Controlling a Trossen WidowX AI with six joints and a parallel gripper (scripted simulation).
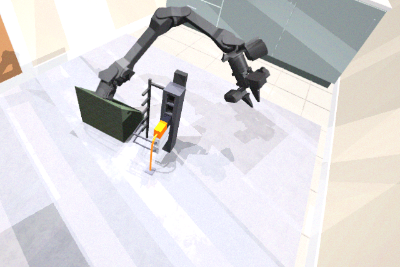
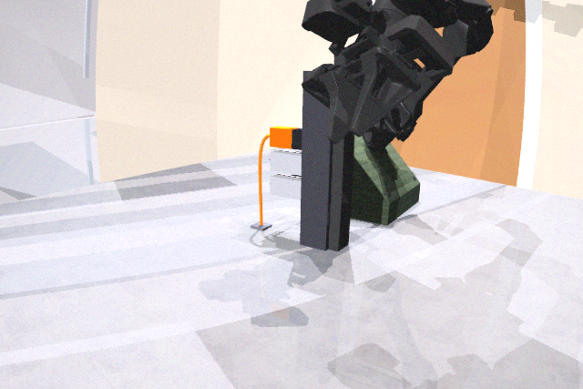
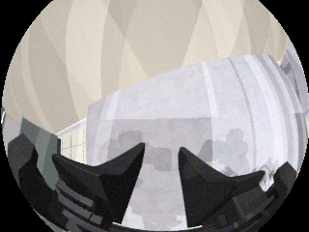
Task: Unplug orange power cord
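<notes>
The orange plug lies 290 mm to the right of my gripper tip, 200 mm behind it and 40 mm below it. From my gripper tip the other things lie so: grey foot (350 mm to the right, 230 mm below, 180 mm behind).
</notes>
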